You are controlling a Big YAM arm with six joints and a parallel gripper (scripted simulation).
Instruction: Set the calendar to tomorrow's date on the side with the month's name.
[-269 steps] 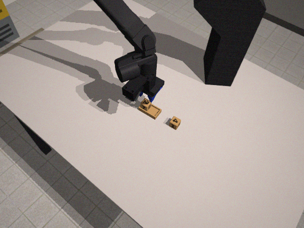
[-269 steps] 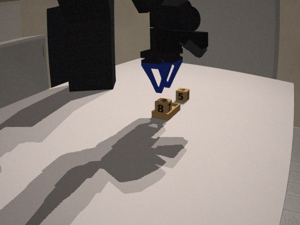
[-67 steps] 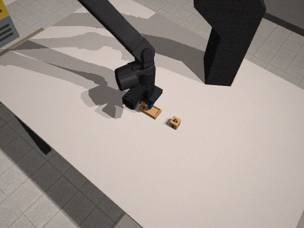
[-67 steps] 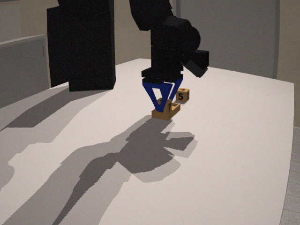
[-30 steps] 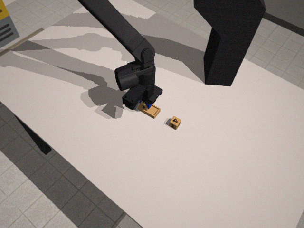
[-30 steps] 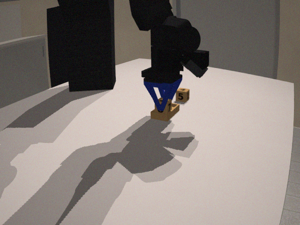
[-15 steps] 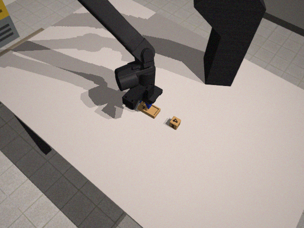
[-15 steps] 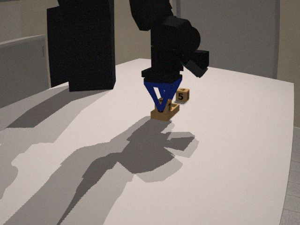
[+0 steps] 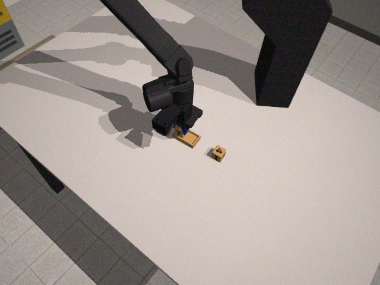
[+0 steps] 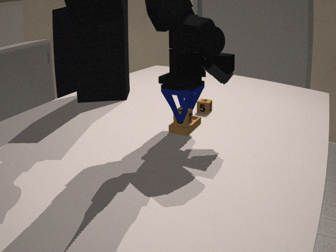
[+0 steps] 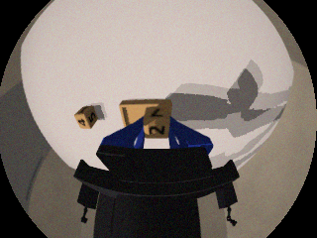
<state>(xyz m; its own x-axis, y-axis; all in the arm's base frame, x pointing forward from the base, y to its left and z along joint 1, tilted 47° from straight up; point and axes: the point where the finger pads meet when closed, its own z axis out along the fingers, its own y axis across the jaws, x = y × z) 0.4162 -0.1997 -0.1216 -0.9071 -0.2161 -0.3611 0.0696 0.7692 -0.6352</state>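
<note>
Now: the wooden tray 30 mm below my hand and 20 mm to the left of it. Also, from my hand: wooden digit cube (right at my hand).
</note>
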